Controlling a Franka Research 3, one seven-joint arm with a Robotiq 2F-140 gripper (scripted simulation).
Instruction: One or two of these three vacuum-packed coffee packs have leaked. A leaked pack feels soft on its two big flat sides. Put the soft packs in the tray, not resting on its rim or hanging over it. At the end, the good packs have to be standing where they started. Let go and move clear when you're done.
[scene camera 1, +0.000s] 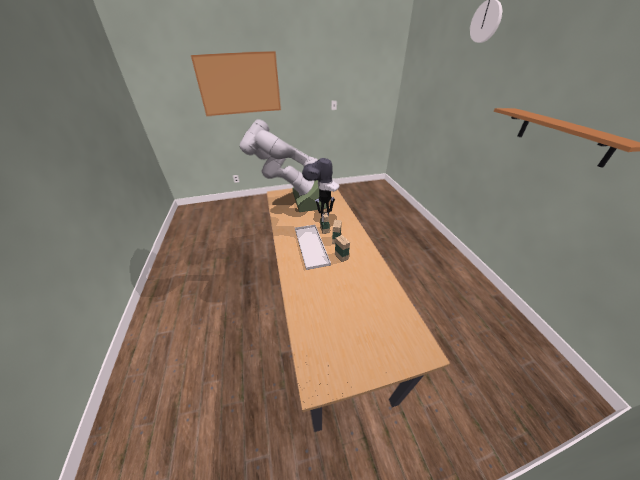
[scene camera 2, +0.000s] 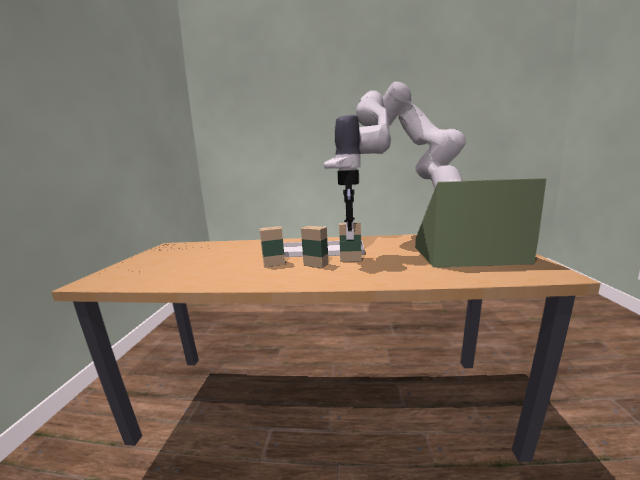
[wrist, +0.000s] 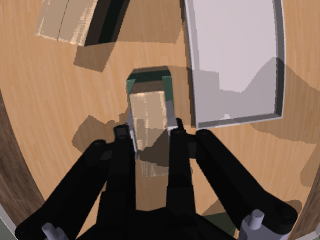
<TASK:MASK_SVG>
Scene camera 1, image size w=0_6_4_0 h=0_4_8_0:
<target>white tray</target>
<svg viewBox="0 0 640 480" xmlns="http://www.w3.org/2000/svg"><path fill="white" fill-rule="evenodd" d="M296 227L295 231L306 270L330 266L331 262L316 225Z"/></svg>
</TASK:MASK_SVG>
